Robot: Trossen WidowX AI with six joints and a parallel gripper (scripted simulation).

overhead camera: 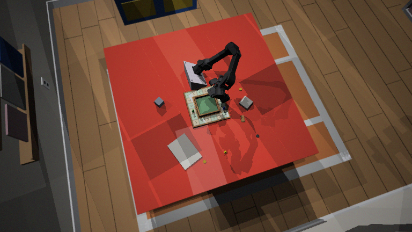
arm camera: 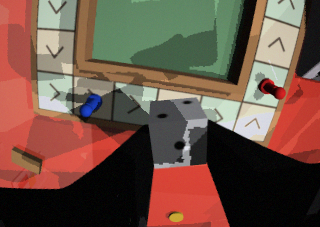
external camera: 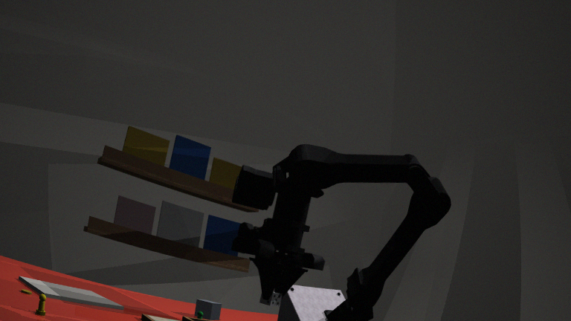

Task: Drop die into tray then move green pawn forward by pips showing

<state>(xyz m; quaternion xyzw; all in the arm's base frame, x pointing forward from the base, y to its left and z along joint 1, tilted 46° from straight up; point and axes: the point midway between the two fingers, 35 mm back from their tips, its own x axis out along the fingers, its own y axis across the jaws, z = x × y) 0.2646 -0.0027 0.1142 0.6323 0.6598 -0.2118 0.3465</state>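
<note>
Right now the green pawn is 2 cm ahead of my gripper tip, 20 cm to the right of it and 8 cm below it. The rest, counted from my gripper tip: blue pawn (8 cm ahead, 3 cm to the left, 8 cm below); green tray (1 cm ahead, 9 cm to the right, 10 cm below); grey die (right at my gripper tip).
</note>
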